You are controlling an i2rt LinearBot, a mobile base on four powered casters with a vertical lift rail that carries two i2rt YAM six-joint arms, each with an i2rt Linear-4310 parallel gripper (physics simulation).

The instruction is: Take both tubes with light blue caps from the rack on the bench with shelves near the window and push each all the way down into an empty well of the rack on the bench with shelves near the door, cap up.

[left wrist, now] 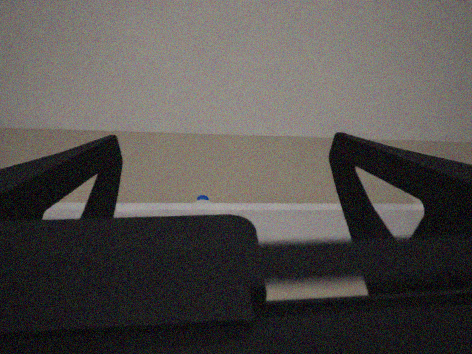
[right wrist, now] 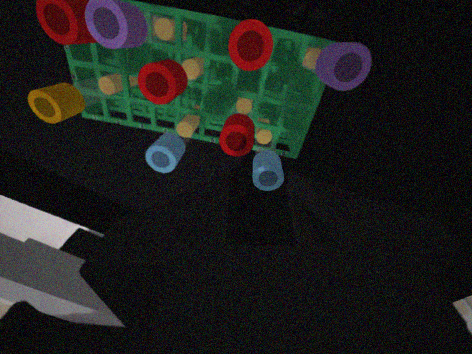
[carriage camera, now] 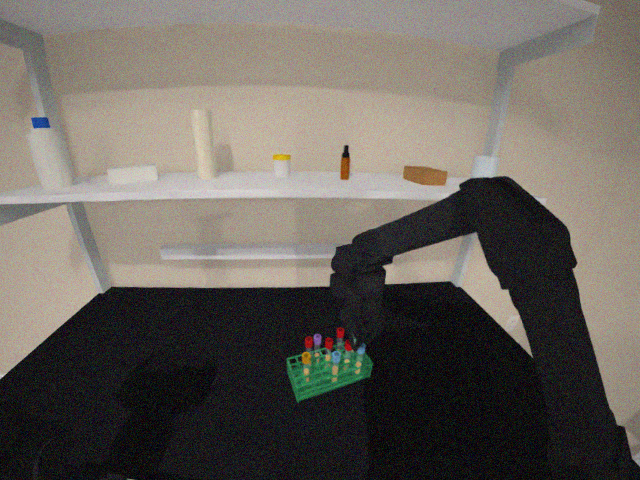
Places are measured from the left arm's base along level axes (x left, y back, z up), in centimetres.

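Pixels of known places: left gripper, fingertip midpoint: (left wrist: 228, 146); right gripper, fingertip midpoint: (right wrist: 257, 179) (carriage camera: 359, 346).
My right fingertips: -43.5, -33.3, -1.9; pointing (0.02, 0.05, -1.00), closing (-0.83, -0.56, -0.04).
Behind a point stands the place of what it marks, as x, y, z.
A green rack (carriage camera: 298, 391) {-29.5, -26.4, -9.4} (right wrist: 311, 102) {-45.3, -37.9, -8.6} stands on the black bench top; which of the two benches this is, I cannot tell. One tube with a light blue cap (carriage camera: 336, 357) {-37.8, -30.2, -2.1} (right wrist: 165, 153) {-38.0, -31.7, -2.0} stands in its near row. The other tube with a light blue cap (carriage camera: 361, 350) {-43.8, -32.7, -2.6} (right wrist: 268, 171) {-43.7, -34.1, -2.0} stands in the same row, near the right end. Both are cap up. My right gripper (carriage camera: 356, 339) {-43.5, -33.3, -1.9} (right wrist: 257, 179) {-43.5, -33.3, -1.9} is partly open and empty, low by the rack's right end, beside the caps and not around one. My left gripper (left wrist: 228, 146) {0.2, -1.7, 44.1} is wide open and empty, high before the wall and shelf.
The rack also holds several red-capped tubes, purple-capped ones (carriage camera: 317, 338) {-33.5, -35.6, -1.9} (right wrist: 345, 66) {-43.2, -40.3, -2.0} and an orange-capped one (carriage camera: 306, 357) {-31.1, -29.9, -1.9} (right wrist: 55, 103) {-31.6, -31.2, -2.0}. A white shelf (carriage camera: 242, 191) {-16.4, -43.5, 31.4} above the bench carries bottles, jars and boxes. Grey posts (carriage camera: 87, 242) {53.4, -64.0, 8.1} flank the bench.
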